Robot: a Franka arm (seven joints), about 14 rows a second.
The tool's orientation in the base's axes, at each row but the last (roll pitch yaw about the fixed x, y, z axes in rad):
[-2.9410, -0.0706, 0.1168]
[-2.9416, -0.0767, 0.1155]
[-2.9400, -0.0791, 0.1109]
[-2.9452, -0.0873, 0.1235]
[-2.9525, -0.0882, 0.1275]
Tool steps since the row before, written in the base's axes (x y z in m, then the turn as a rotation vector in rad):
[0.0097, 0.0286, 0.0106, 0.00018, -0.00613, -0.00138]
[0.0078, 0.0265, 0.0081, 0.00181, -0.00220, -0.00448]
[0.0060, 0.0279, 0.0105, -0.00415, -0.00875, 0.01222]
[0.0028, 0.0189, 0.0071, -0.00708, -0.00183, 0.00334]
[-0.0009, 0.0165, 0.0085, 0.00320, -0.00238, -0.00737]
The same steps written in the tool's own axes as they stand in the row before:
[0.0137, -0.0287, -0.0040, -0.00063, 0.00625, 0.00009]
[0.0114, -0.0264, -0.0021, 0.00120, 0.00326, 0.00402]
[0.0099, -0.0285, -0.0041, -0.00411, 0.00555, -0.01398]
[0.0057, -0.0194, -0.0029, -0.00693, 0.00015, -0.00407]
[0.0019, -0.0178, -0.0051, 0.00221, 0.00415, 0.00694]

